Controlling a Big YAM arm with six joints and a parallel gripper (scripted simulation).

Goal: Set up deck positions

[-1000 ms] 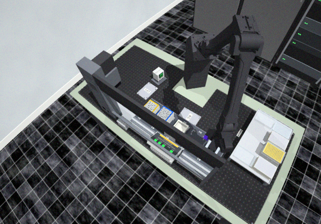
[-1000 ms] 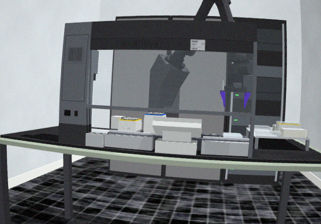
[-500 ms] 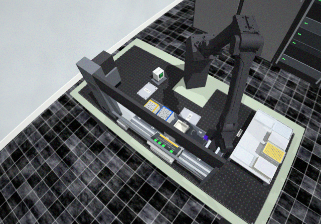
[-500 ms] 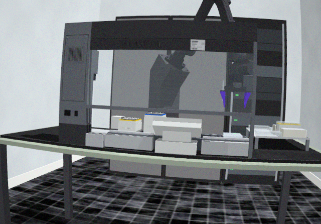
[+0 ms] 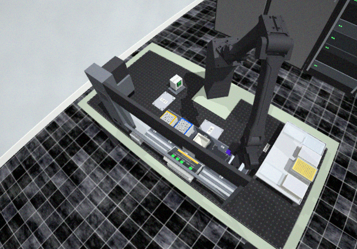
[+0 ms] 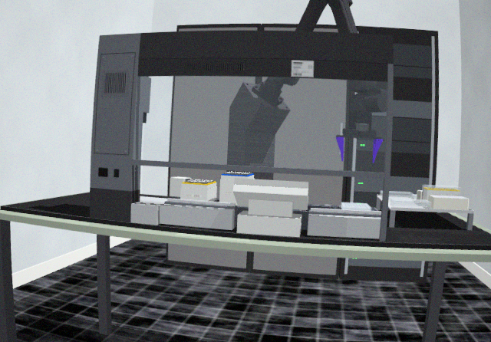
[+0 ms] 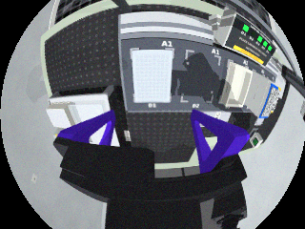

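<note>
The clear plate lid is 14 cm below my hand. From my hand the other things lie so: blue-rimmed tip rack 34 cm to the right, 13 cm ahead, 9 cm below; then white reservoir 23 cm to the right, 15 cm below, 8 cm ahead; then sample plate 15 cm below.
</note>
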